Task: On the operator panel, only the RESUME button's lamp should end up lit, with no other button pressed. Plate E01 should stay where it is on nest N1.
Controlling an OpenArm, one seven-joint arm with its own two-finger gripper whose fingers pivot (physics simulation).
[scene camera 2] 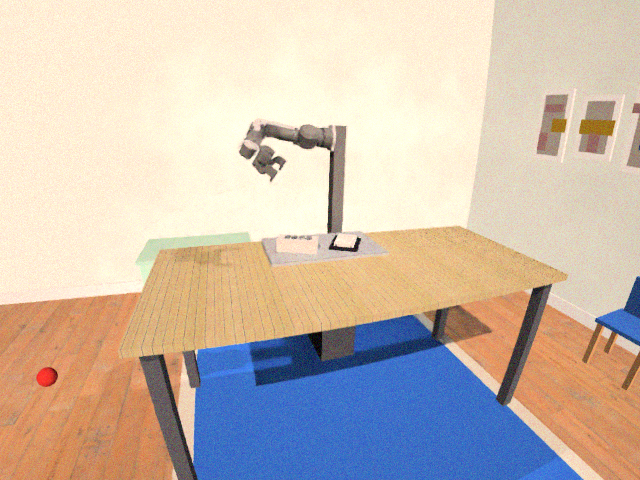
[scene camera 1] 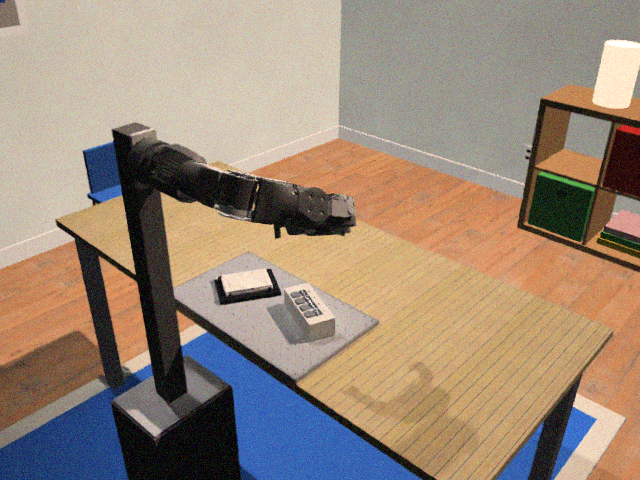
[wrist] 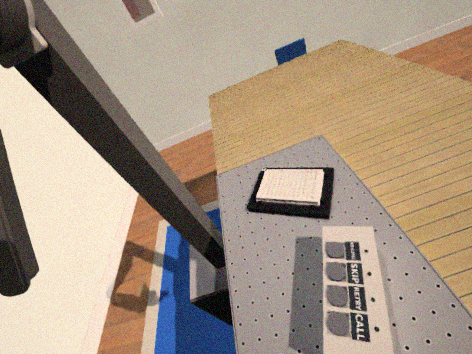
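The operator panel (scene camera 1: 321, 329) (scene camera 2: 297, 245) (wrist: 348, 233) is a pale box on the grey board. In the wrist view its round grey buttons run in a row: the one with a hard-to-read label (wrist: 335, 250) at the far end, then SKIP (wrist: 336, 272), RETRY (wrist: 337, 296) and CALL (wrist: 338, 324). The small lamp dots beside them look dark. Plate E01 (scene camera 1: 247, 280) (scene camera 2: 345, 240) (wrist: 291, 186), a pale slab, lies flat on black nest N1 (scene camera 1: 227, 299) (wrist: 326, 211). My gripper (scene camera 2: 278, 171) is open and empty, high above the board; one finger shows at the wrist view's left.
The grey perforated board (scene camera 1: 193, 294) (scene camera 2: 279, 259) (wrist: 265, 260) lies on the wooden table (scene camera 1: 465, 310) (scene camera 2: 232, 304) (wrist: 300, 100). The arm's dark post (scene camera 1: 155, 289) (scene camera 2: 336, 191) (wrist: 115, 125) stands beside the table edge, near the board.
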